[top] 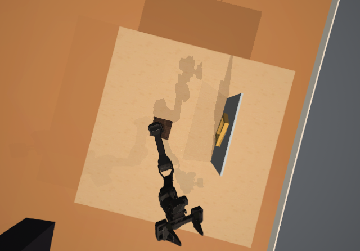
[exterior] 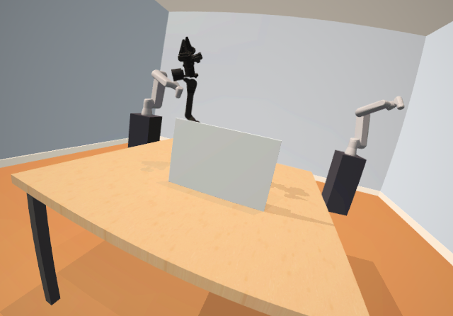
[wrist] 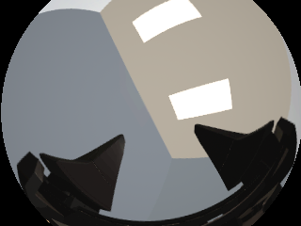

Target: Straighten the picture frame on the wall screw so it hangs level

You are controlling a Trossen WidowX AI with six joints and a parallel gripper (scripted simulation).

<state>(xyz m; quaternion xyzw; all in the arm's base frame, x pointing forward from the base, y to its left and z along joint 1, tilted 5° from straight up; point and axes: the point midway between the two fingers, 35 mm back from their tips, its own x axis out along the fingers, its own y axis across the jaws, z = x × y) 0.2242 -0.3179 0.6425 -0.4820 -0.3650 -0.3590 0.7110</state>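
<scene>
Right now my gripper tip is 18 cm short of the picture frame, 35 cm to the right of it and 55 cm above it. Round my gripper tip: grey wall panel 18 cm ahead, 34 cm to the left, 56 cm below.
</scene>
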